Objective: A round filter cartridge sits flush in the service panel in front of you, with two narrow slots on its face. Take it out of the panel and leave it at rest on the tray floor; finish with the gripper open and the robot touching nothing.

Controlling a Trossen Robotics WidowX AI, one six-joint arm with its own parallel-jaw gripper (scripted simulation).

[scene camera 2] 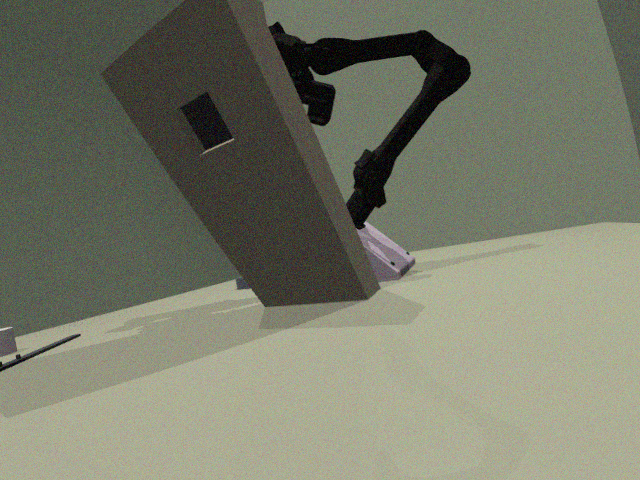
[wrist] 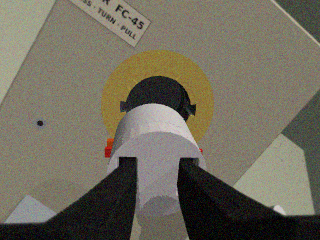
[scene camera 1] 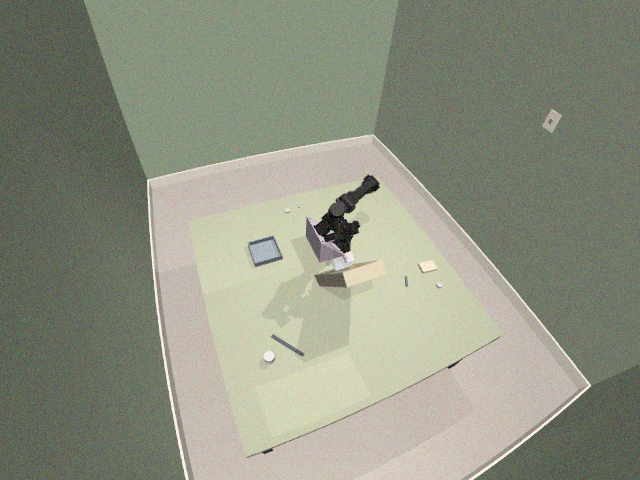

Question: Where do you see a service panel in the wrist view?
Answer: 237, 81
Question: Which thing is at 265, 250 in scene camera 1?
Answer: A blue-grey tray.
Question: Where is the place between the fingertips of the gripper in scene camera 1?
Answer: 347, 254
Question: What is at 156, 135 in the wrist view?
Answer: A round filter cartridge.
